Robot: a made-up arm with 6 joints. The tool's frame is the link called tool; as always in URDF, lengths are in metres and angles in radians. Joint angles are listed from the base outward. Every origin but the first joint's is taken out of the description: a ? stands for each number. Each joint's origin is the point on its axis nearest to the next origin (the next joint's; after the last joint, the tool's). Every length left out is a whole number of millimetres.
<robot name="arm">
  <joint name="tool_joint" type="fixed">
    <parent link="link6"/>
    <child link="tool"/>
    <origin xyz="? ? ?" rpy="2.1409 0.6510 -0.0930"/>
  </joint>
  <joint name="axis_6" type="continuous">
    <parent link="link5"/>
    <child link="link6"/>
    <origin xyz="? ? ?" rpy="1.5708 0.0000 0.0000"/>
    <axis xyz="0 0 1"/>
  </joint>
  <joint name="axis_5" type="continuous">
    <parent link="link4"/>
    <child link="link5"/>
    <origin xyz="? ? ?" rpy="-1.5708 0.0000 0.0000"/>
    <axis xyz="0 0 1"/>
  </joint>
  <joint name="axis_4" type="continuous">
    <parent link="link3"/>
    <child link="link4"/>
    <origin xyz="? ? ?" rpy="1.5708 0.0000 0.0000"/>
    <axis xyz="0 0 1"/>
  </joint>
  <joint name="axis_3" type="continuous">
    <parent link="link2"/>
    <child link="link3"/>
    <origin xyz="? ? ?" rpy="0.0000 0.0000 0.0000"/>
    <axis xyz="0 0 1"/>
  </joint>
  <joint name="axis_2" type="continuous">
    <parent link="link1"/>
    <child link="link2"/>
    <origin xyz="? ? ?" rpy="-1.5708 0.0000 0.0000"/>
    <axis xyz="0 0 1"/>
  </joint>
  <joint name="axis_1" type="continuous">
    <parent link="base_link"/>
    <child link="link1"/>
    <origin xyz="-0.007 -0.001 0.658" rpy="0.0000 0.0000 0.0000"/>
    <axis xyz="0 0 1"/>
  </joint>
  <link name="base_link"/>
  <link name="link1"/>
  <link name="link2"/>
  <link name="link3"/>
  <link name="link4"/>
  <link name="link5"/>
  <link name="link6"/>
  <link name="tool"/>
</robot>
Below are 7 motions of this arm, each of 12 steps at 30 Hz.
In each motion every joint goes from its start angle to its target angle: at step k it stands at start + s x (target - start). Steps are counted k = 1, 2, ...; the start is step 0. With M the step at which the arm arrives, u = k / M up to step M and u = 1 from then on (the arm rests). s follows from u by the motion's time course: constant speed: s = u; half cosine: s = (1 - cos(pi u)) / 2; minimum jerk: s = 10 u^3 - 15 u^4 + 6 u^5.
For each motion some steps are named. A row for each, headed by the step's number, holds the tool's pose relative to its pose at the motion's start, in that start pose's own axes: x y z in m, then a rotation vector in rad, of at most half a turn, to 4 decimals.
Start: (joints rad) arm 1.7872 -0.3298 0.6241 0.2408 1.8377 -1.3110
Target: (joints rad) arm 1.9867 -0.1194 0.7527 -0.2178 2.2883 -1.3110
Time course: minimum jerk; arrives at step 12
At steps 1, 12:
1: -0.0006 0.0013 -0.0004 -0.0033 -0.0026 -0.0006
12: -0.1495 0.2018 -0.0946 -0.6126 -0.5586 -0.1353

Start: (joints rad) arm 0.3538 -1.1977 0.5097 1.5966 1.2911 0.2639
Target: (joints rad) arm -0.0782 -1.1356 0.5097 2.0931 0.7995 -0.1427
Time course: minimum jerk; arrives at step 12
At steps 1, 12:
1: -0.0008 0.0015 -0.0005 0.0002 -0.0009 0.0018
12: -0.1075 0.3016 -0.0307 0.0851 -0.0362 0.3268

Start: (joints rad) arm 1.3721 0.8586 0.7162 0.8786 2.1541 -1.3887
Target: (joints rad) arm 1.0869 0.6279 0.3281 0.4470 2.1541 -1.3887
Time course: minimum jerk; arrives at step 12
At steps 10, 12:
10: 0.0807 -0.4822 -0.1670 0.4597 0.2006 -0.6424
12: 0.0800 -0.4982 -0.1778 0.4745 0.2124 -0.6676

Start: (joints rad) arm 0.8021 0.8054 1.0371 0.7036 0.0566 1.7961
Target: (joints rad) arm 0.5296 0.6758 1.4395 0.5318 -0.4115 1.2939
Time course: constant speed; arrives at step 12
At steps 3, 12:
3: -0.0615 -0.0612 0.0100 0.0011 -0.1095 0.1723
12: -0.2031 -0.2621 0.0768 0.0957 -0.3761 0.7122

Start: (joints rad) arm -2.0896 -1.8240 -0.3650 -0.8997 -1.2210 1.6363
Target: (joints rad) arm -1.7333 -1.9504 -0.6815 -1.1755 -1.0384 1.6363
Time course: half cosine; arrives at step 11
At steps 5, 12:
5: -0.1598 -0.1114 0.0693 0.2225 -0.2265 0.0037
12: -0.3665 -0.2677 0.0788 0.5353 -0.5312 0.0135

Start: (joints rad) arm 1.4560 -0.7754 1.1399 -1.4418 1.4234 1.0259
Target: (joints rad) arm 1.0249 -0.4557 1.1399 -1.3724 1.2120 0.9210
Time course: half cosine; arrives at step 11
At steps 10, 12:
10: 0.0244 0.0846 -0.2379 0.4115 -0.1239 0.2445
12: 0.0239 0.0886 -0.2421 0.4203 -0.1271 0.2475

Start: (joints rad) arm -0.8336 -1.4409 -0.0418 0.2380 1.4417 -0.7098
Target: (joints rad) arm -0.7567 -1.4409 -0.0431 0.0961 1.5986 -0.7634
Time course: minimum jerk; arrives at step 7
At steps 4, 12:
4: 0.0430 0.0307 0.0225 -0.0075 -0.0657 -0.1073
12: 0.0688 0.0480 0.0345 -0.0182 -0.1029 -0.1700

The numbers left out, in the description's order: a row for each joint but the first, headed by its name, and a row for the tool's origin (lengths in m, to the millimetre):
tool: 0.007 -0.028 0.000
axis_6: 0.016 -0.061 0.000
axis_5: 0.024 0.002 0.000
axis_4: -0.011 -0.691 0.000
axis_3: -0.013 -0.368 0.000
axis_2: 0.025 0.020 0.000

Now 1 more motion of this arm.
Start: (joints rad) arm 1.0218 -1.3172 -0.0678 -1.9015 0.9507 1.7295
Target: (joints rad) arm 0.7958 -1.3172 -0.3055 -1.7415 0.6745 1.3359
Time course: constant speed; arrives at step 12
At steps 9, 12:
9: -0.0678 -0.2007 0.0308 -0.2129 -0.1514 0.2068
12: -0.0858 -0.2682 0.0514 -0.2836 -0.1855 0.2951

